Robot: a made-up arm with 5 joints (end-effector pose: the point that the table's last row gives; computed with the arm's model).
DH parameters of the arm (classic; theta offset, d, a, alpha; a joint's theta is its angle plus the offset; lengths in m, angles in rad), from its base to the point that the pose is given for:
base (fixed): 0 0 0.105 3.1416
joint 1: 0 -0.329 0.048 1.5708
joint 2: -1.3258 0 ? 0
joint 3: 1.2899 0 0.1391 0
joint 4: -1.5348 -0.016 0 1.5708
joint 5: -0.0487 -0.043 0 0
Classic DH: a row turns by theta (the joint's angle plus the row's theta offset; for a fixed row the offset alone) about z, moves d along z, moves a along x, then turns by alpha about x.
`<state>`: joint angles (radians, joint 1 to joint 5).
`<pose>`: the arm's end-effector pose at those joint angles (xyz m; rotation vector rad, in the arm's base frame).
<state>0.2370 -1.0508 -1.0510 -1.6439 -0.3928</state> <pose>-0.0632 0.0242 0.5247 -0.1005 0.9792 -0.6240</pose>
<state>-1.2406 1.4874 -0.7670 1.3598 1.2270</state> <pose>0.2113 0.2609 0.1796 -0.0204 0.6549 2.3537</pose>
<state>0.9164 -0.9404 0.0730 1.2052 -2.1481</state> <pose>0.1408 -0.0729 0.5379 1.0770 -1.4460 -2.5444</pose>
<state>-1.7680 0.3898 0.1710 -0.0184 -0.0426</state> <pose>0.0632 0.2907 0.3566 0.9204 -0.6869 1.5119</pose>
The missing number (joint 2, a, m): 0.1484
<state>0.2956 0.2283 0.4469 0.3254 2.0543</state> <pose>0.3400 -0.0883 0.3419 -0.5880 -0.2628 1.6585</pose>
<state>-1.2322 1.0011 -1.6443 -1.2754 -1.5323</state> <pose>0.2138 0.2609 0.5041 -2.7603 0.4573 -0.0853</pose>
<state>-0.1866 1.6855 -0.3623 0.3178 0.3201</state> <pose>0.3269 0.0256 0.1003 0.0030 0.0709 0.4578</pose>
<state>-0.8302 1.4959 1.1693 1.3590 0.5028</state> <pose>0.1476 0.0229 0.2689 -0.4742 2.4921 0.5444</pose>
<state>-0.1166 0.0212 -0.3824 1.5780 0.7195</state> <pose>0.3355 0.0109 0.4856 -0.0993 -0.3493 0.7790</pose>
